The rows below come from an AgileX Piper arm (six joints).
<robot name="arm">
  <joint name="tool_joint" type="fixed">
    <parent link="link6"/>
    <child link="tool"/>
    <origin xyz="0 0 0" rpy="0 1.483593 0"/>
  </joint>
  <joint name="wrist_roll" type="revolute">
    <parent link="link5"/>
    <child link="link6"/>
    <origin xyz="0.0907 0 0.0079" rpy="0 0 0"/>
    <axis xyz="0.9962 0 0.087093"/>
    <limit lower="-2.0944" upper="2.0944"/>
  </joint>
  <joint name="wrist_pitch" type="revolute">
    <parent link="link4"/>
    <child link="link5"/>
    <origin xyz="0 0 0" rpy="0 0 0"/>
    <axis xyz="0 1 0"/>
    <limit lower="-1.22" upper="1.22"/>
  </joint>
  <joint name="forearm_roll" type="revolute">
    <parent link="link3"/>
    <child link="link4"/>
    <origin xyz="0.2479 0 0.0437" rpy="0 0 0"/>
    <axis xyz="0.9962 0 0.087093"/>
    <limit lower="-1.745" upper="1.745"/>
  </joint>
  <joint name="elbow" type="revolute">
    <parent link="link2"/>
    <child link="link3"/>
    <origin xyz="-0.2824 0 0.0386" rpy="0 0 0"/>
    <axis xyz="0 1 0"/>
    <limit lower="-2.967" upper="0"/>
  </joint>
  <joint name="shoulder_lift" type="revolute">
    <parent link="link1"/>
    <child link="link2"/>
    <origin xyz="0 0 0" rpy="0 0 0"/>
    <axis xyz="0 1 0"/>
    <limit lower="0" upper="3.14"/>
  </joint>
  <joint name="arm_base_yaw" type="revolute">
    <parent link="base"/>
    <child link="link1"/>
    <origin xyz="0 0 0.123" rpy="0 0 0"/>
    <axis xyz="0 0 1"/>
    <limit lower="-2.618" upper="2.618"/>
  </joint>
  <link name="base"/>
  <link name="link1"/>
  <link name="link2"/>
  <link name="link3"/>
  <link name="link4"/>
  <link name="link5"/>
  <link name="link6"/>
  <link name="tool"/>
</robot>
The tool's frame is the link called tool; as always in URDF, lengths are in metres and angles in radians.
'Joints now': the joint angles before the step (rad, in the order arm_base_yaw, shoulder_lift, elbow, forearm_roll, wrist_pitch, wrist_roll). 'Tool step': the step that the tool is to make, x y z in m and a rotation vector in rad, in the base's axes. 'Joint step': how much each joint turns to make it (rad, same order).
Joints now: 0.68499 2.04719 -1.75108 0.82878 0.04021 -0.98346
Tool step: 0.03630 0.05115 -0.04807 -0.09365 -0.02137 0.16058
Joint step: 0.00970 0.29947 -0.35981 0.00005 0.16822 -0.11211
